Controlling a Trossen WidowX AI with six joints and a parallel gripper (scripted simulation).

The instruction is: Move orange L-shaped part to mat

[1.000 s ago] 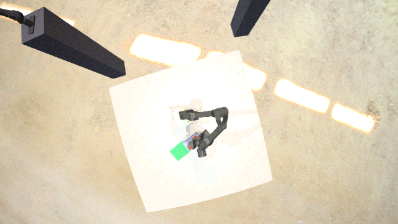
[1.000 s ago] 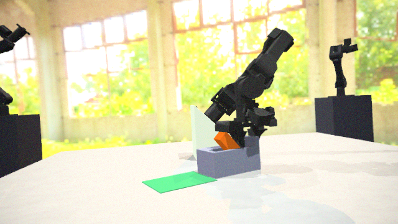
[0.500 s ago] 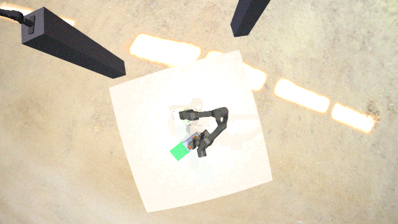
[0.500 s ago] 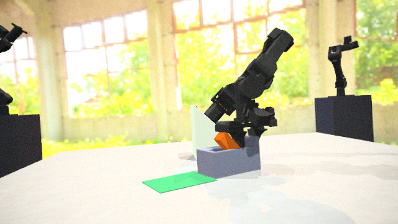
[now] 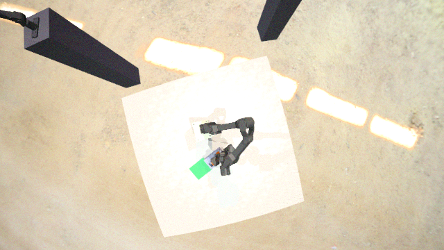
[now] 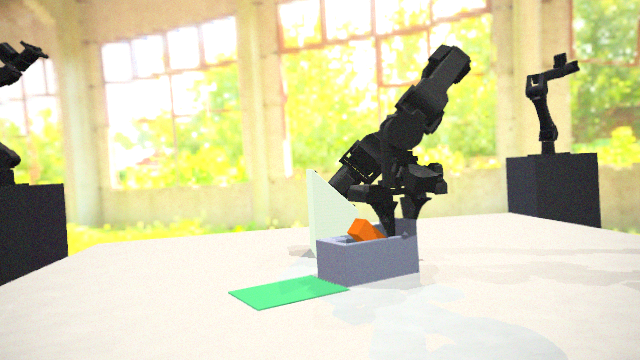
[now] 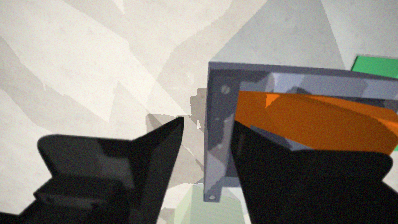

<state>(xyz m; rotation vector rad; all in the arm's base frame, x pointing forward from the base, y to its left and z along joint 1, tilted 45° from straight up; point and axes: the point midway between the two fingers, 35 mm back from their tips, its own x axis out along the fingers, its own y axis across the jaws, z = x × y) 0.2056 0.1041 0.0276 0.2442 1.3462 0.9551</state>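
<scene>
Now: the orange part 20 mm ahead of my gripper tip, 50 mm to the right of it and 10 mm below it. Also, from my gripper tip: green mat (100 mm ahead, 210 mm to the right, 70 mm below).
</scene>
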